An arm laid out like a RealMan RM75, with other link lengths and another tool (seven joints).
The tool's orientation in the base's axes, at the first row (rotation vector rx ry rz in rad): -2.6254 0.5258 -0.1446
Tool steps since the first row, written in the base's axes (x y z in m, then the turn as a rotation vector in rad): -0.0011 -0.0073 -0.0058 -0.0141 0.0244 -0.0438; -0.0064 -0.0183 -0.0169 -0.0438 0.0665 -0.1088; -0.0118 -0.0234 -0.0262 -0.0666 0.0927 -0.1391; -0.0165 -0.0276 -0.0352 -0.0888 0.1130 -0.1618; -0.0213 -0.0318 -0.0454 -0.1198 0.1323 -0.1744; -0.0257 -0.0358 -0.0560 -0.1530 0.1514 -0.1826; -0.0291 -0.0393 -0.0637 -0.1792 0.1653 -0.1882; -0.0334 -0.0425 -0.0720 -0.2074 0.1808 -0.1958
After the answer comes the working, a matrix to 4 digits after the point.
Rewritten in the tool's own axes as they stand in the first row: 0.0017 0.0090 0.0019 -0.0230 0.0046 0.0465; 0.0010 0.0249 0.0063 -0.0676 0.0096 0.1163; -0.0021 0.0352 0.0114 -0.0992 0.0096 0.1498; -0.0050 0.0443 0.0168 -0.1278 0.0108 0.1743; -0.0079 0.0541 0.0233 -0.1640 0.0112 0.1877; -0.0105 0.0637 0.0302 -0.2021 0.0105 0.1968; -0.0124 0.0712 0.0350 -0.2317 0.0105 0.2026; -0.0152 0.0791 0.0402 -0.2638 0.0108 0.2105
The tool's axes in the first row as the columns of a matrix, in the base's axes (rounded; the answer above uses it unrounded):
0.9216 -0.3401 0.1872
-0.3880 -0.8231 0.4148
0.0130 -0.4549 -0.8905

